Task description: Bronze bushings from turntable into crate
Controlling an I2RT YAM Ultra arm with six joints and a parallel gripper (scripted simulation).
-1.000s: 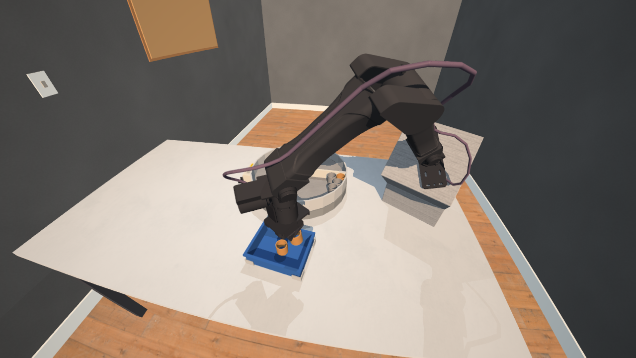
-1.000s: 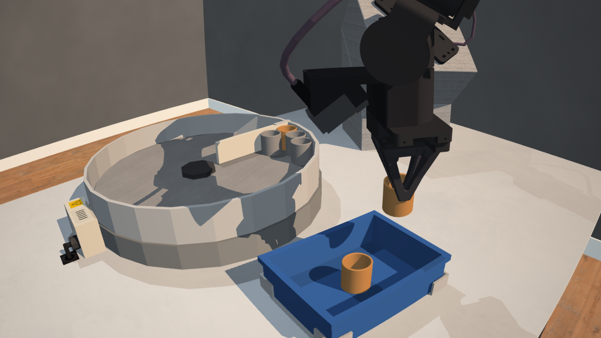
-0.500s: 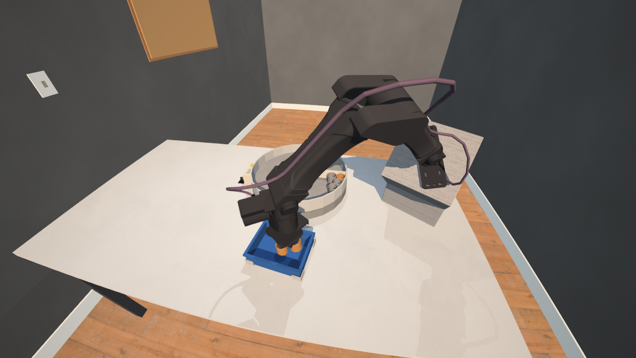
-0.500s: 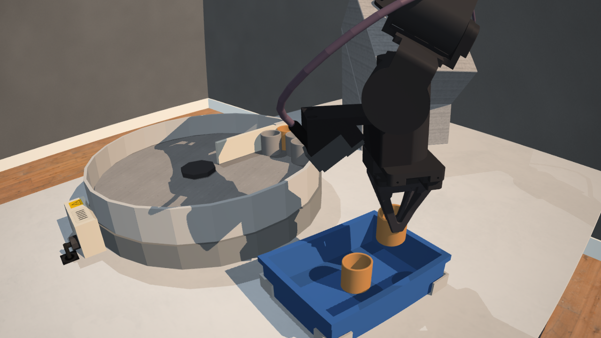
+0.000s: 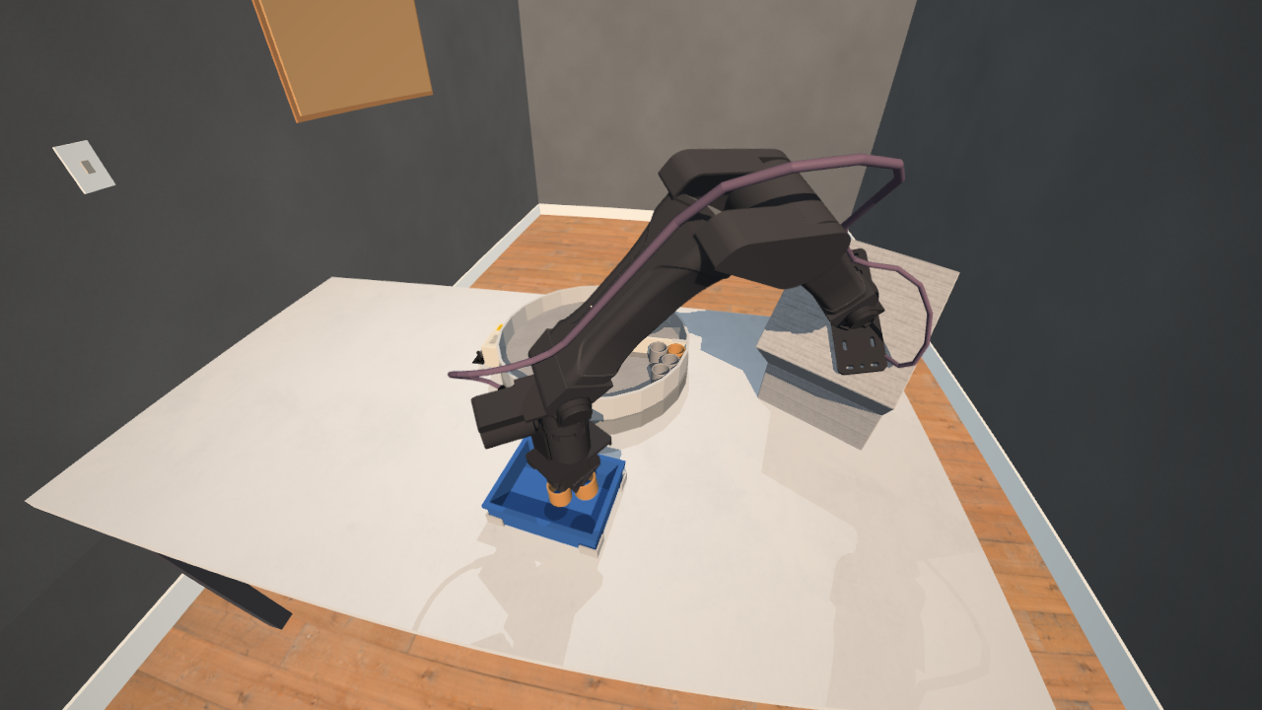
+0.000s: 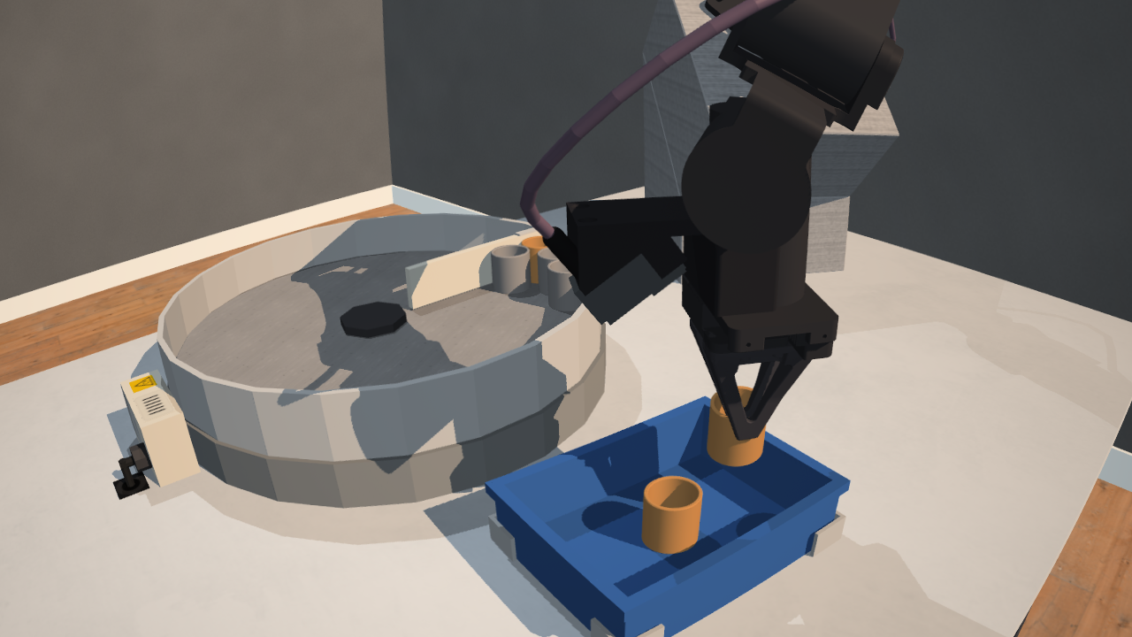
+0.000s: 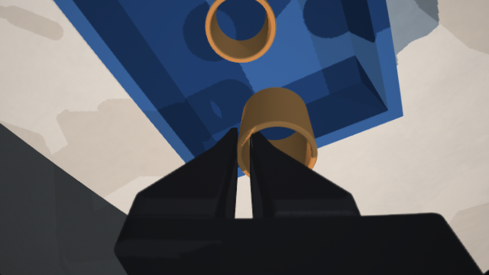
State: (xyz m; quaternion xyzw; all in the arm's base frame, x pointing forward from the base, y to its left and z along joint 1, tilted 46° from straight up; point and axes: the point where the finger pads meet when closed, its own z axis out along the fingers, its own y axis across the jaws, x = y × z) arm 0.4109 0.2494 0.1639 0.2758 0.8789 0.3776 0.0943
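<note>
The blue crate lies 40 mm ahead of my hand, 20 mm to the right of it and 60 mm below it. The rest, counted from my hand: round turntable 110 mm ahead, 370 mm to the right, 40 mm below.
</note>
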